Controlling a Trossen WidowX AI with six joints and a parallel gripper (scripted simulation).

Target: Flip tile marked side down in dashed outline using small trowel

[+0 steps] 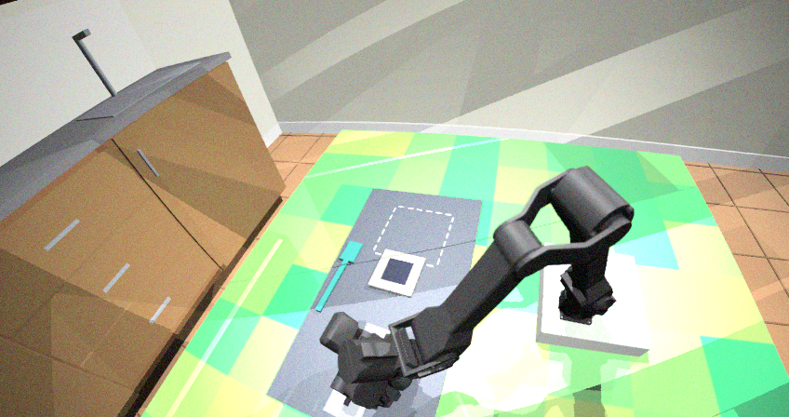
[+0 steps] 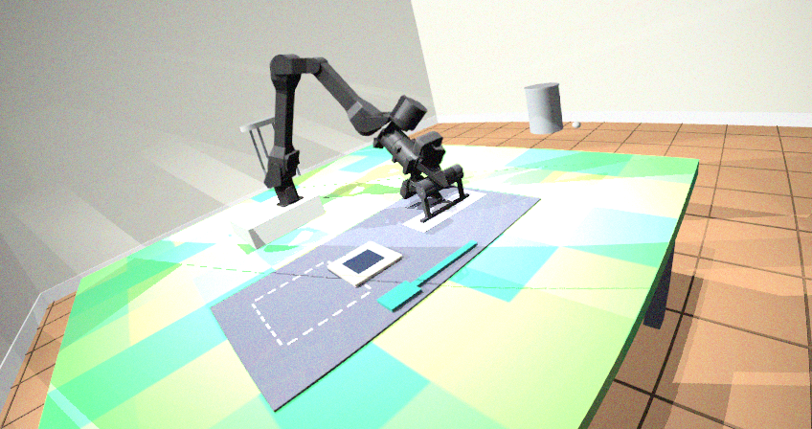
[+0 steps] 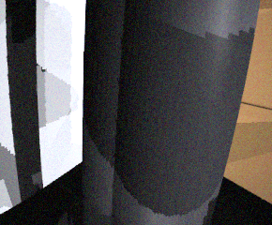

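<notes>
My gripper tip is 10 mm past the grey mat, 180 mm to the left of it and 70 mm above it. Round my gripper tip: dark handled tool: 30 mm behind, 10 mm below; teal flat tool: 130 mm ahead, 200 mm to the right, 50 mm below; tile: 10 mm behind, 220 mm to the right, 50 mm below.
</notes>
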